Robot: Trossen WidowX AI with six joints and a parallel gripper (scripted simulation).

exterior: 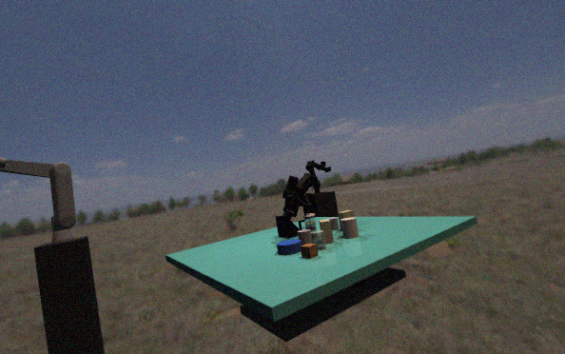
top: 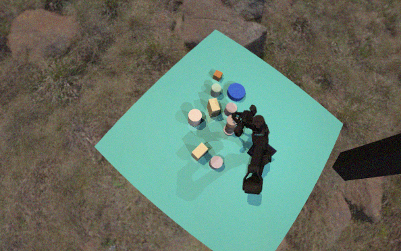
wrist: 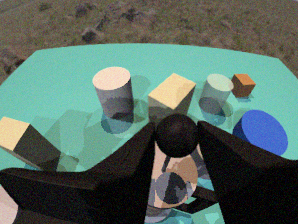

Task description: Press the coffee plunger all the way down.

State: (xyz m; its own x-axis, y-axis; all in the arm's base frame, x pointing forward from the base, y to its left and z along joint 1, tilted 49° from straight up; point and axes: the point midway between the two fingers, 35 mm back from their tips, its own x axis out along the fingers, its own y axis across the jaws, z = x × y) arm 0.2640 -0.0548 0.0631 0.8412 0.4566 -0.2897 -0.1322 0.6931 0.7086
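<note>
My gripper tip is 2 cm past the coffee press, 1 cm to the left of it and 9 cm above it. Round my gripper tip: blue disc 11 cm ahead, 22 cm to the right, 17 cm below; then pale green cylinder 21 cm ahead, 12 cm to the right, 15 cm below.
</note>
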